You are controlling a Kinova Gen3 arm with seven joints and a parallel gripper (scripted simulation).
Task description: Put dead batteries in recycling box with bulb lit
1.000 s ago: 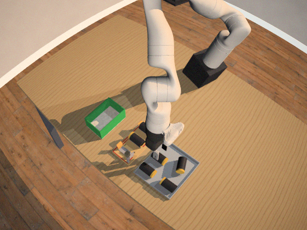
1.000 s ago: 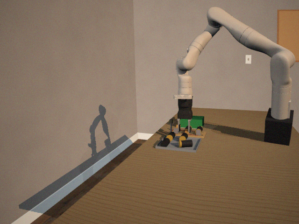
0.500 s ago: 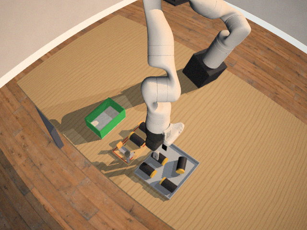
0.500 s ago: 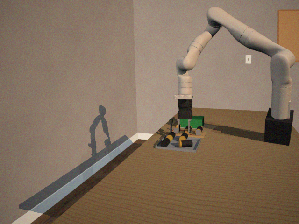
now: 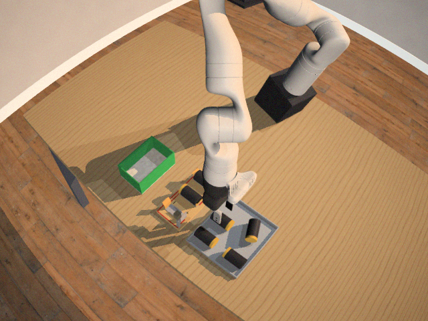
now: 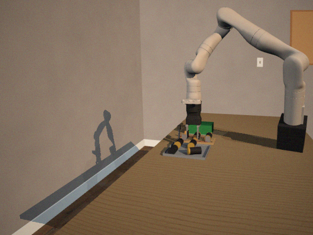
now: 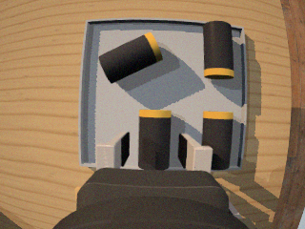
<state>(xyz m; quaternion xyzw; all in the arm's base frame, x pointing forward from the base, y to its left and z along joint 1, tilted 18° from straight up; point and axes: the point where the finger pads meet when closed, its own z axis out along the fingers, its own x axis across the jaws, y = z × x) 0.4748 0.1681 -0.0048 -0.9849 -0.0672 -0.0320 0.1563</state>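
The grey tray is 70 mm below my hand and 50 mm to the left of it. The rest, counted from my hand: green recycling box 280 mm to the right, 60 mm below, 50 mm ahead.
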